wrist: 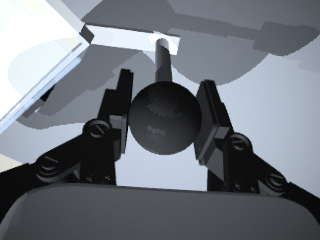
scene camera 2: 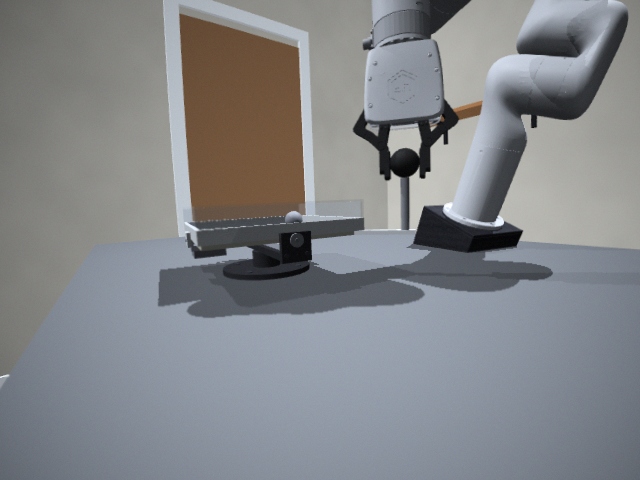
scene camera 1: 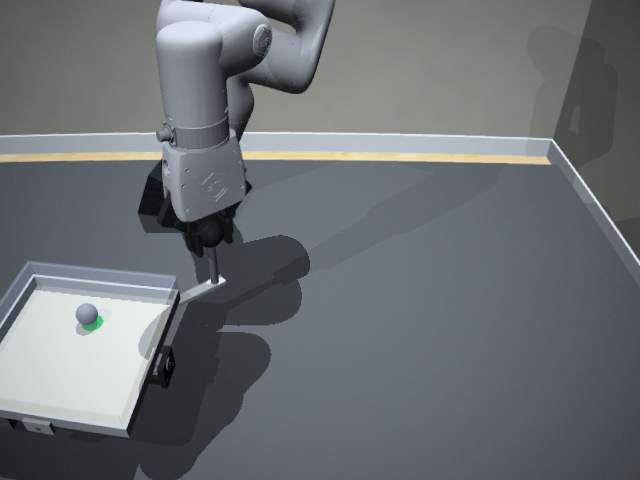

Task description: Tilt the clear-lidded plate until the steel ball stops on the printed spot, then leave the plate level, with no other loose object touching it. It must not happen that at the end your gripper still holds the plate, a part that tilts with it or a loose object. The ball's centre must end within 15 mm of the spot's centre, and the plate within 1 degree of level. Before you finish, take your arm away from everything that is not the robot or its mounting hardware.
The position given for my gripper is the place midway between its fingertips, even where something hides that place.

In view: my gripper (scene camera 2: 404,179) and a dark pivot stand (scene camera 2: 262,267).
My gripper shows as well in the wrist view (wrist: 164,93) and in scene camera 1 (scene camera 1: 210,245).
